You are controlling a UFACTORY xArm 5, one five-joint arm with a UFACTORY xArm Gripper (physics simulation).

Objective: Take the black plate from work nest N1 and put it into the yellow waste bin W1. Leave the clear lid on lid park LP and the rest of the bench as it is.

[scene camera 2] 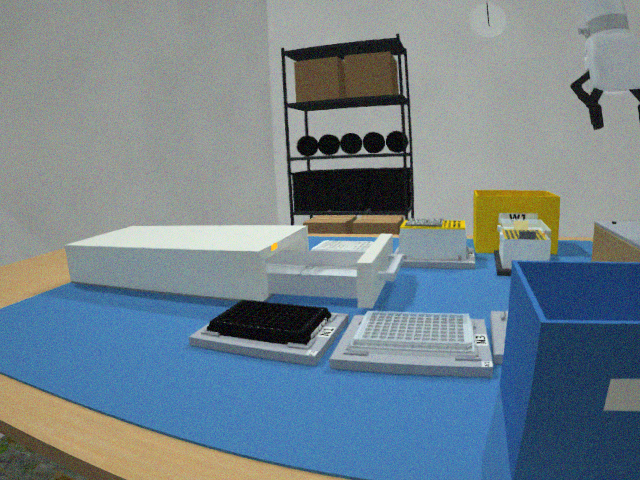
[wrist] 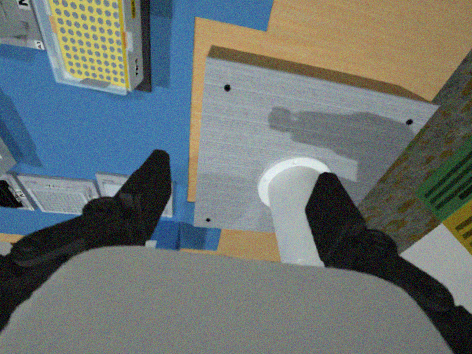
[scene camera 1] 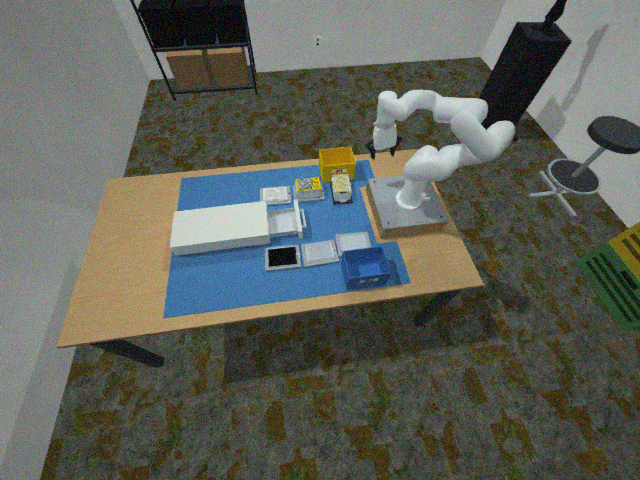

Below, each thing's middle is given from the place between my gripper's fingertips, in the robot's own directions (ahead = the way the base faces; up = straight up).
Labels:
Right now my hand is 290 mm short of the white plate (scene camera 2: pixel 390 333), 390 mm to the right of it and 240 mm above it. The rest, counted from my hand: drawer (scene camera 2: pixel 357 275) (510 mm ahead, 230 mm to the left, 220 mm below); black plate (scene camera 2: pixel 278 323) (460 mm ahead, 410 mm to the left, 240 mm below).

